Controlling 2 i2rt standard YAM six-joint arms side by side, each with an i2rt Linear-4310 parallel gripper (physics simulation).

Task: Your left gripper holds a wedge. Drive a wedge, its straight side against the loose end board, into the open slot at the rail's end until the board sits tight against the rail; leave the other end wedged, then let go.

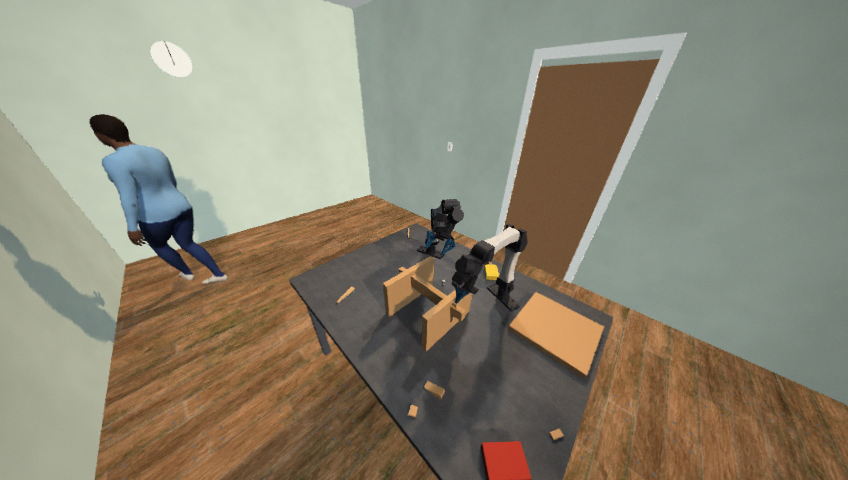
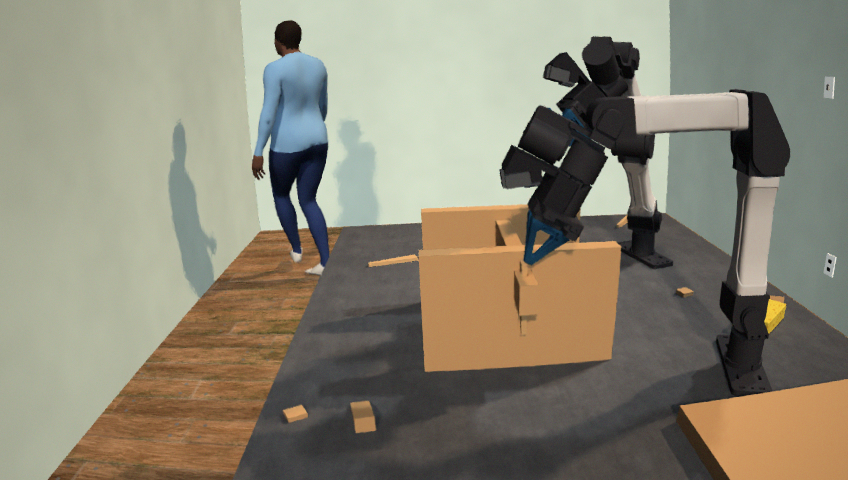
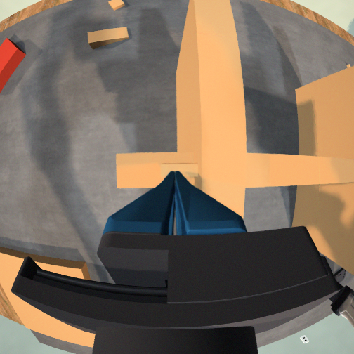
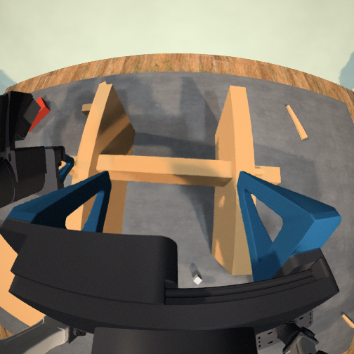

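Pixels of known places: left gripper, between the fingertips: [image 1: 456, 302] [image 2: 527, 263]; right gripper, between the fingertips: [image 1: 434, 251]; left arm's base, origin of its link: [image 1: 502, 296] [image 2: 741, 365]; right arm's base, origin of its link: [image 1: 430, 252] [image 2: 642, 255].
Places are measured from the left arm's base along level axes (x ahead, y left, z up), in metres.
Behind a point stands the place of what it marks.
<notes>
The near end board [image 1: 439, 324] @(z 0.112, x 0.474, y 0.087 m) [image 2: 458, 309] @(z 0.114, x 0.494, y 0.093 m) [image 3: 222, 100] stands upright on the rail [image 3: 295, 170] [image 4: 165, 167], whose slotted end sticks out past it. A wedge [image 2: 523, 327] @(z 0.081, x 0.391, y 0.070 m) [image 3: 171, 167] stands in that slot beside the board, its narrow tip showing below the rail end. My left gripper [image 2: 528, 261] @(z 0.194, x 0.386, y 0.074 m) [image 3: 174, 178] is shut, its fingertips together on the wedge's top. Whether any gap stays between board and rail is hidden. The other end board [image 1: 405, 289] @(z 0.116, x 0.528, y -0.175 m) [image 4: 234, 135] stands upright, the rail end [image 4: 271, 174] beyond it. My right gripper [image 4: 173, 177] is open and empty above the rail.
A flat panel [image 1: 559, 330] @(z 0.029, x -0.066, y 0.309 m) [image 2: 773, 428] @(z 0.029, x -0.002, y 0.226 m) lies at the right. Small blocks [image 1: 434, 389] @(z 0.016, x 0.595, y 0.273 m) [image 2: 363, 416] @(z 0.025, x 0.578, y 0.296 m) [image 2: 294, 413] @(z 0.008, x 0.693, y 0.304 m), a red block [image 1: 504, 460] @(z 0.037, x 0.506, y 0.548 m) [image 3: 9, 62], a thin stick [image 1: 345, 294] @(z 0.010, x 0.811, y -0.386 m) [image 4: 296, 121] and a yellow wedge-shaped piece [image 1: 491, 271] @(z 0.032, x -0.062, y -0.177 m) [image 2: 774, 315] @(z 0.032, x -0.094, y -0.154 m) lie on the table. A person [image 2: 297, 107] stands beyond it.
</notes>
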